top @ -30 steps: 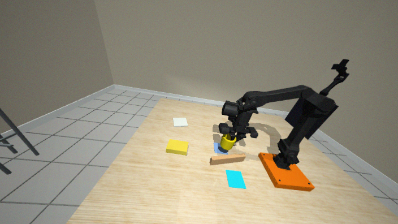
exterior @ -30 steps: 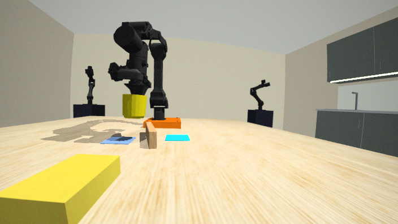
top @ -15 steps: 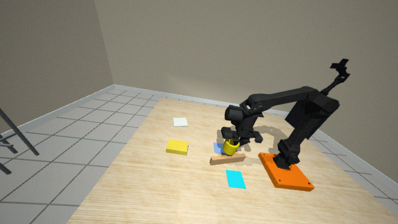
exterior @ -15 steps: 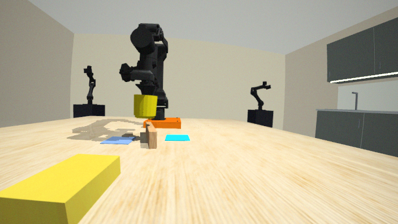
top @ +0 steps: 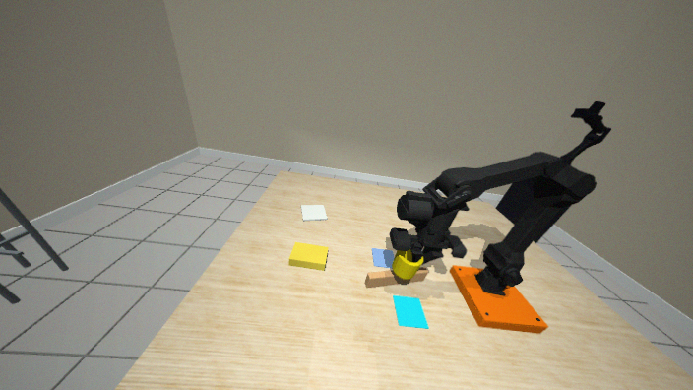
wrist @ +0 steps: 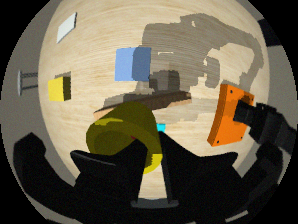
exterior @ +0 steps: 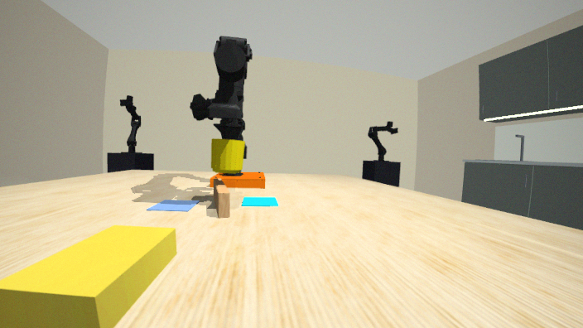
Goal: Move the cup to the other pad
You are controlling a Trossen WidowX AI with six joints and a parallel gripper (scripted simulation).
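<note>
My gripper tip is now 110 mm above the cyan pad and 70 mm to the right of it. Round my gripper tip: yellow block: 310 mm ahead, 90 mm below, 30 mm to the right; yellow cup: 20 mm ahead; wooden bar: 90 mm below, 30 mm ahead, 10 mm to the right.
</note>
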